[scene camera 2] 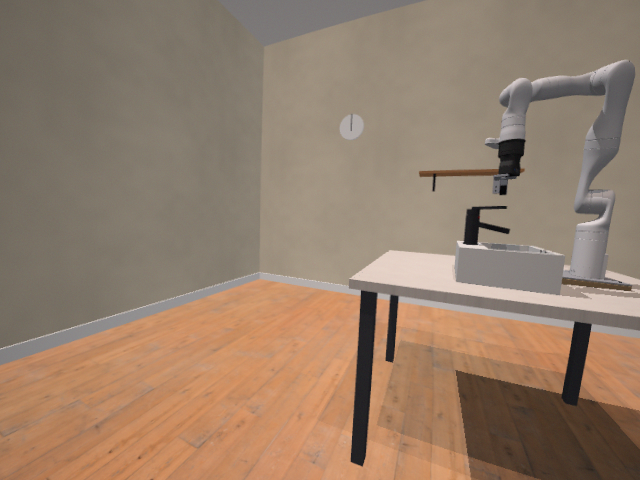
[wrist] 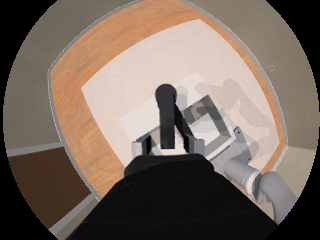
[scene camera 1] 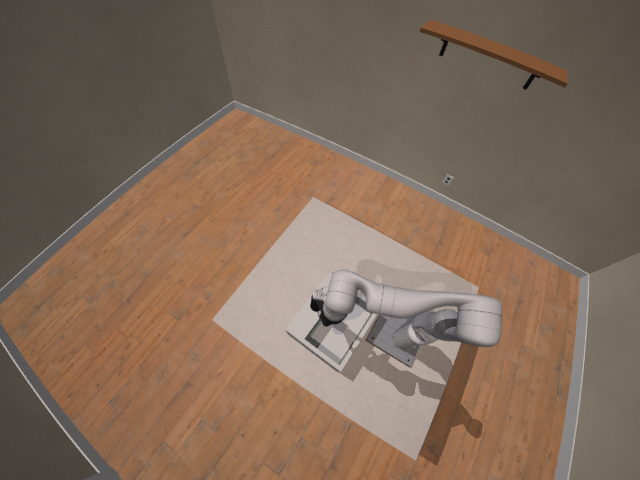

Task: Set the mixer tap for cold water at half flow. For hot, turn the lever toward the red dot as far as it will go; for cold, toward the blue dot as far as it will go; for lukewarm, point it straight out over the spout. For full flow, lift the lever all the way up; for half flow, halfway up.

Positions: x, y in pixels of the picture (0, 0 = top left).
Scene:
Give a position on a white basin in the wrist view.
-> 206, 119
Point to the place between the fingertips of my gripper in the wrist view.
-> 167, 142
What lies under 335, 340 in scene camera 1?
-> A white basin.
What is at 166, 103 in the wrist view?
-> A lever.

